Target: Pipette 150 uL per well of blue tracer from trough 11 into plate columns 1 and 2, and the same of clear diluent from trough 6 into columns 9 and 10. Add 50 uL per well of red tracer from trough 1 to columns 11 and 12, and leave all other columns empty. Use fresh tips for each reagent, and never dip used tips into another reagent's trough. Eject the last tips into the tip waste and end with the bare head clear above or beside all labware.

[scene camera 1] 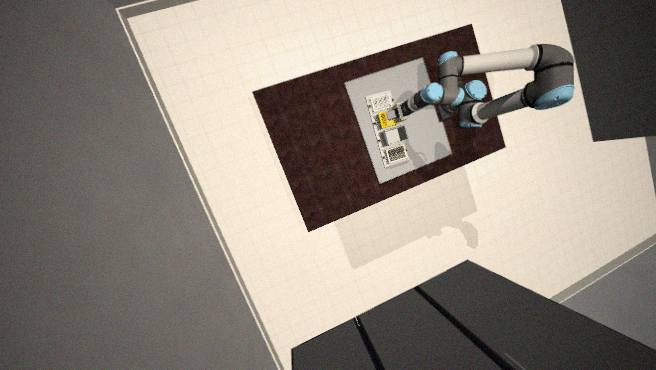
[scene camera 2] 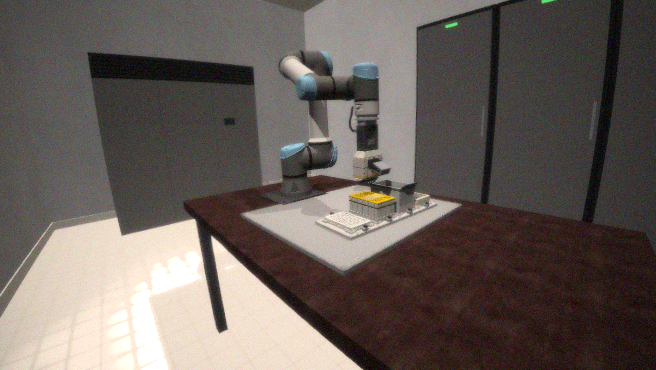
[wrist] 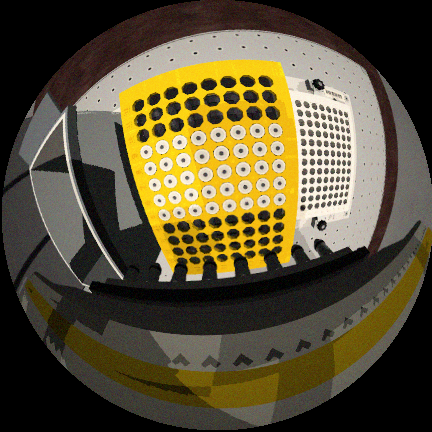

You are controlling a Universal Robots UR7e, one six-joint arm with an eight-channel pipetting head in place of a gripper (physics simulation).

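The pipetting head [scene camera 1: 400, 111] [scene camera 2: 364, 178] [wrist: 225, 266] is low over the near side of the yellow tip rack [scene camera 1: 382, 120] [scene camera 2: 362, 206] [wrist: 200, 70]. Its short black nozzles look bare in the wrist view, a little above the nearest holes. The rack has three empty far rows, several rows of white tips in the middle, and several empty near rows. The white well plate [scene camera 1: 381, 102] [scene camera 2: 347, 220] [wrist: 325, 155] stands beside the rack; no well colour can be made out. The trough reservoir [scene camera 1: 397, 154] [scene camera 2: 422, 198] is at the other end, its liquids too small to tell.
The grey open tip-waste bin [scene camera 1: 384, 140] [scene camera 2: 407, 201] [wrist: 92, 142] stands between rack and reservoir, its walls rising near the head's left in the wrist view. Dark clamp knobs [wrist: 318, 84] edge the plate's holder. The labware stands on a grey perforated board [scene camera 1: 430, 140] [scene camera 2: 330, 255] [wrist: 235, 38].
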